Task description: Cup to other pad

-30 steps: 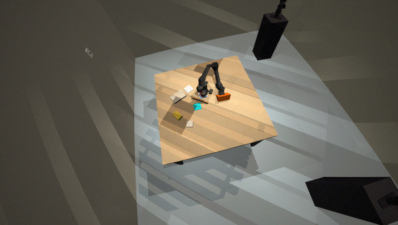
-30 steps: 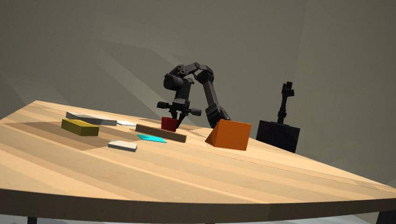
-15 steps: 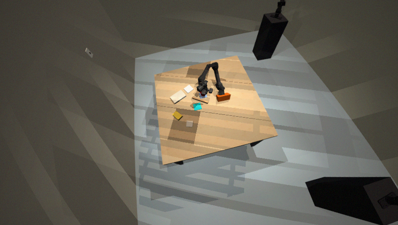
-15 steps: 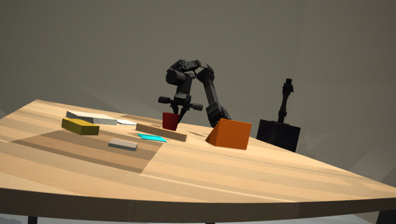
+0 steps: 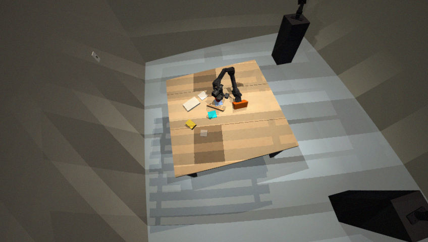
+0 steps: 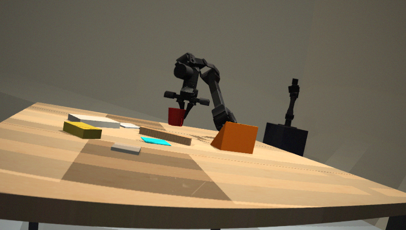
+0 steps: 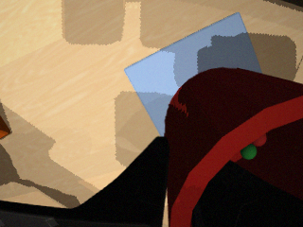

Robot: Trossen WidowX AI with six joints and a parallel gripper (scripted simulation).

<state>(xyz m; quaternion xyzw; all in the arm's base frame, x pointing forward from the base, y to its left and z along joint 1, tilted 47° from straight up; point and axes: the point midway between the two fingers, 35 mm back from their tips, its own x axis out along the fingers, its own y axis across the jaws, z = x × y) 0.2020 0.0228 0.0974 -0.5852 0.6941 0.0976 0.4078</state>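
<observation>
My gripper tip is now 8 cm short of the wooden bar, 8 cm above it and 6 cm to the right of it. From my gripper tip the other things lie so: dark red cup (3 cm ahead, 2 cm to the right); light blue pad (10 cm below, 3 cm ahead, 2 cm to the right); small white tile (20 cm ahead, 16 cm to the right, 8 cm below).
</observation>
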